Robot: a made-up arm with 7 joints. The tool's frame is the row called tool.
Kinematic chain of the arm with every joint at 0, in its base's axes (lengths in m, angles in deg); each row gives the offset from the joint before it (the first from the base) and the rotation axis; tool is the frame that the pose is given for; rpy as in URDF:
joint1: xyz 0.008 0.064 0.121 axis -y
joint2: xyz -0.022 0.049 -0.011 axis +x
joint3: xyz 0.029 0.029 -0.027 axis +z
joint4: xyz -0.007 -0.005 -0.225 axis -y
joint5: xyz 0.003 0 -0.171 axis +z
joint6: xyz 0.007 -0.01 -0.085 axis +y
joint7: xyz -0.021 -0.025 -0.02 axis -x
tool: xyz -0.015 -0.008 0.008 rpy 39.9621 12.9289 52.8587
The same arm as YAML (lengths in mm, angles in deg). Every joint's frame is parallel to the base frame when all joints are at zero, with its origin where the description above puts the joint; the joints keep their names.
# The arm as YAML. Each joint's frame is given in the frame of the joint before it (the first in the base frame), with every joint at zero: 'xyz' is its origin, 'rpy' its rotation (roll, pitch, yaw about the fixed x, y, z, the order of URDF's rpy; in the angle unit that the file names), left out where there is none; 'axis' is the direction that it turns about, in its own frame. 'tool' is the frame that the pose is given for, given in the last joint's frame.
units:
  length: mm
  angle: deg
joints:
  - name: joint1
    type: revolute
    origin:
      xyz: [8.0, 64.0, 121.0]
    axis: [0.0, -1.0, 0.0]
  - name: joint2
    type: revolute
    origin:
      xyz: [-22.0, 49.0, -11.0]
    axis: [1.0, 0.0, 0.0]
  - name: joint3
    type: revolute
    origin:
      xyz: [29.0, 29.0, -27.0]
    axis: [0.0, 0.0, 1.0]
  - name: joint4
    type: revolute
    origin:
      xyz: [-7.0, -5.0, -225.0]
    axis: [0.0, -1.0, 0.0]
  - name: joint5
    type: revolute
    origin:
      xyz: [3.0, 0.0, -171.0]
    axis: [0.0, 0.0, 1.0]
  - name: joint6
    type: revolute
    origin:
      xyz: [7.0, -10.0, -85.0]
    axis: [0.0, 1.0, 0.0]
  - name: joint7
    type: revolute
    origin:
      xyz: [-21.0, -25.0, -20.0]
    axis: [-1.0, 0.0, 0.0]
tool:
  origin:
    xyz: [-15.0, -8.0, 8.0]
    rpy: [39.96, 12.93, 52.86]

